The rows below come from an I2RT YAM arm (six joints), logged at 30 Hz.
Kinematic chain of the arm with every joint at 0, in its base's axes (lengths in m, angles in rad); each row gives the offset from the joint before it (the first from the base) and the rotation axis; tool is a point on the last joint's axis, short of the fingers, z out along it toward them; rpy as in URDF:
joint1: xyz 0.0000 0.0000 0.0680 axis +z
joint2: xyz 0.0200 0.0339 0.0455 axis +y
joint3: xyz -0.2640 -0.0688 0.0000 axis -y
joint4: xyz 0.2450 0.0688 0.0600 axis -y
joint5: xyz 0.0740 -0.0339 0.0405 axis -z
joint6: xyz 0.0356 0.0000 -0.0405 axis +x
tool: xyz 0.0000 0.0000 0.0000 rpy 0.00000 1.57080 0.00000
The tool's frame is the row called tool.
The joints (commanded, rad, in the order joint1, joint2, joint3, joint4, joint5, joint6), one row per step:
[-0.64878, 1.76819, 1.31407, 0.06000, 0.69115, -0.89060]
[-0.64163, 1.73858, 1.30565, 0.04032, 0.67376, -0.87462]
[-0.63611, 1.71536, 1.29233, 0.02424, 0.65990, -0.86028]
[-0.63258, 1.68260, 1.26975, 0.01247, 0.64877, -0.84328]
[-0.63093, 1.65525, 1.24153, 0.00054, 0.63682, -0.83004]
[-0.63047, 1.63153, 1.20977, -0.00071, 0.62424, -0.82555]
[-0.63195, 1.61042, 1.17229, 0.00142, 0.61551, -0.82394]
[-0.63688, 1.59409, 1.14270, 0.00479, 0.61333, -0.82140]
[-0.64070, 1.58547, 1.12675, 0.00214, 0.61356, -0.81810]
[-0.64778, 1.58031, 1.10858, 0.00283, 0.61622, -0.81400]
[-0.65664, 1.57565, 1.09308, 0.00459, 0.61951, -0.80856]
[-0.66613, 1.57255, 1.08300, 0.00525, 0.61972, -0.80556]
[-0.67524, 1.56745, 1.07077, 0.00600, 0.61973, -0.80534]
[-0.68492, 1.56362, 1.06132, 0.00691, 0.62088, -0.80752]
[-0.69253, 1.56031, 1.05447, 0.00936, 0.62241, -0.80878]
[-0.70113, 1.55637, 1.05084, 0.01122, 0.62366, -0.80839]
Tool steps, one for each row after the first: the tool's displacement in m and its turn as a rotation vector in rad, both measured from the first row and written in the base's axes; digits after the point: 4 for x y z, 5 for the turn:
[-0.0028, 0.0063, 0.0066, 0.00751, -0.02016, 0.01846]
[-0.0056, 0.0117, 0.0094, 0.01857, -0.03175, 0.03236]
[-0.0109, 0.0177, 0.0127, 0.02674, -0.04879, 0.04092]
[-0.0164, 0.0229, 0.0119, 0.04139, -0.05359, 0.04905]
[-0.0215, 0.0273, 0.0094, 0.05240, -0.05324, 0.05924]
[-0.0272, 0.0311, 0.0042, 0.06453, -0.04555, 0.06463]
[-0.0326, 0.0330, 0.0001, 0.07186, -0.04079, 0.06046]
[-0.0360, 0.0338, -0.0025, 0.07858, -0.03608, 0.05494]
[-0.0399, 0.0334, -0.0068, 0.08599, -0.02985, 0.04359]
[-0.0439, 0.0323, -0.0103, 0.09139, -0.02734, 0.02957]
[-0.0474, 0.0307, -0.0126, 0.09571, -0.02556, 0.01860]
[-0.0512, 0.0296, -0.0149, 0.09964, -0.02123, 0.00912]
[-0.0548, 0.0281, -0.0167, 0.10168, -0.01577, -0.00104]
[-0.0575, 0.0268, -0.0176, 0.10152, -0.01376, -0.00963]
[-0.0603, 0.0252, -0.0174, 0.09968, -0.01590, -0.01937]

